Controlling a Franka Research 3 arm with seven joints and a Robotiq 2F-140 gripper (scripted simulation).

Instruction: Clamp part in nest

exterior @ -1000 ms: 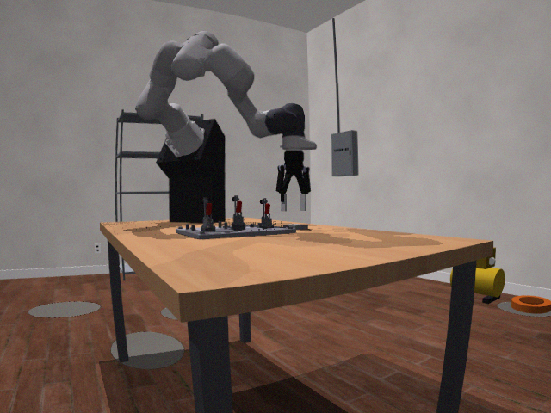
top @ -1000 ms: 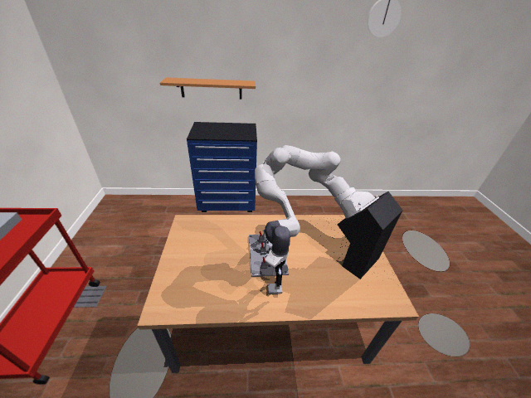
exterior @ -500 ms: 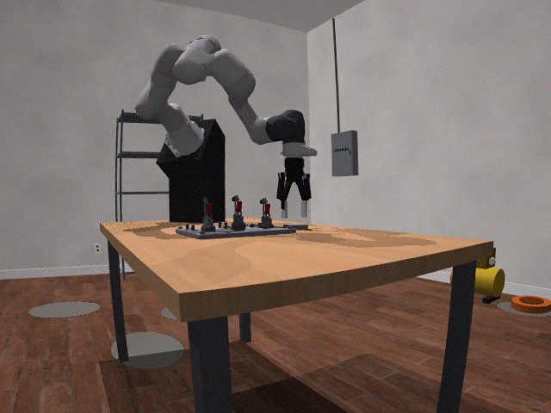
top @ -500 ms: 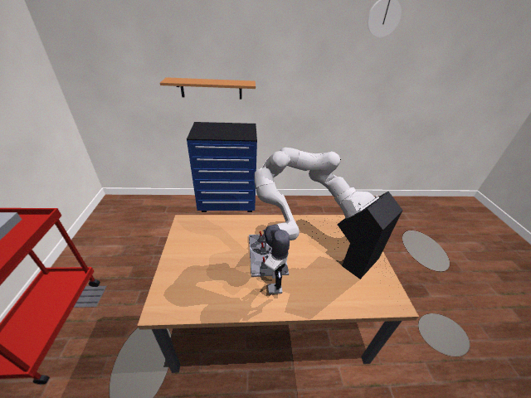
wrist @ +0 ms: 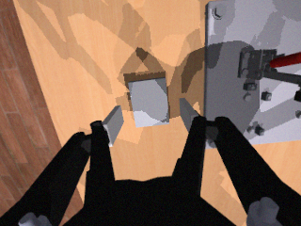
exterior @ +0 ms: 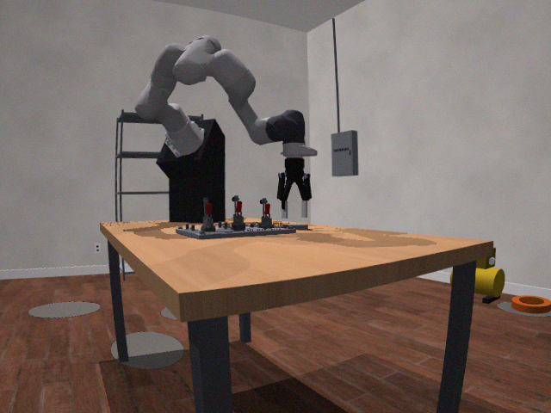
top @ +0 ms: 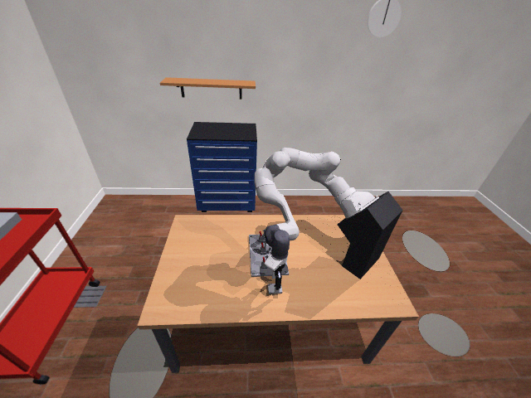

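Right now my hand is 6 cm above the grey block part. The rest, counted from my hand: grey fixture plate 7 cm behind, 26 cm to the right, 6 cm below.
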